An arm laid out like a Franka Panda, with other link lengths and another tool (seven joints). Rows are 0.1 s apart.
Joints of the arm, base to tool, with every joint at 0 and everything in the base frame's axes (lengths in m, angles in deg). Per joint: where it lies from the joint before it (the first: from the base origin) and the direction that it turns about. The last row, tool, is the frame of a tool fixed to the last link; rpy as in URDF.
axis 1: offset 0 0 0.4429 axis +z
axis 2: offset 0 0 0 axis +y
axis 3: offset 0 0 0.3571 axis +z
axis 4: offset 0.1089 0 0 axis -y
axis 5: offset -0.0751 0 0.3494 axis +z
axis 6: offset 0 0 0 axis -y
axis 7: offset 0.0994 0 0 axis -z
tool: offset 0.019 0.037 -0.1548 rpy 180 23.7 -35.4
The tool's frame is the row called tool.
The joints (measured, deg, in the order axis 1, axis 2, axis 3, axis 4, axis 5, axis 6, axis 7), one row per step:
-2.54, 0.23, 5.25, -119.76, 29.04, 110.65, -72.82
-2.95, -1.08, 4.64, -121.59, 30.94, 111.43, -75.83
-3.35, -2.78, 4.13, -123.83, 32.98, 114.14, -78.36
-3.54, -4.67, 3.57, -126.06, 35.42, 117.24, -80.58
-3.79, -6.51, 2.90, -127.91, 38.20, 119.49, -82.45
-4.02, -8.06, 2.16, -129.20, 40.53, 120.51, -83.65
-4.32, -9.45, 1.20, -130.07, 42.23, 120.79, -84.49
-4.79, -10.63, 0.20, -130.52, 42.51, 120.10, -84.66
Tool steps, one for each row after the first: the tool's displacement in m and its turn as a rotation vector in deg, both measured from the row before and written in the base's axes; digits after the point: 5 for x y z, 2 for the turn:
-0.00693, -0.00802, 0.00104, 1.69, -1.49, 0.33
-0.00424, -0.00879, 0.00246, 1.14, -2.97, -0.98
-0.00371, -0.00771, 0.00460, 1.15, -3.34, -1.58
-0.00386, -0.00810, 0.00657, 1.54, -2.80, -1.92
-0.00409, -0.00742, 0.00682, 1.54, -1.75, -1.73
-0.00395, -0.00940, 0.00735, 1.33, -1.27, -1.60
-0.00482, -0.01072, 0.00648, 0.59, -0.36, -1.06

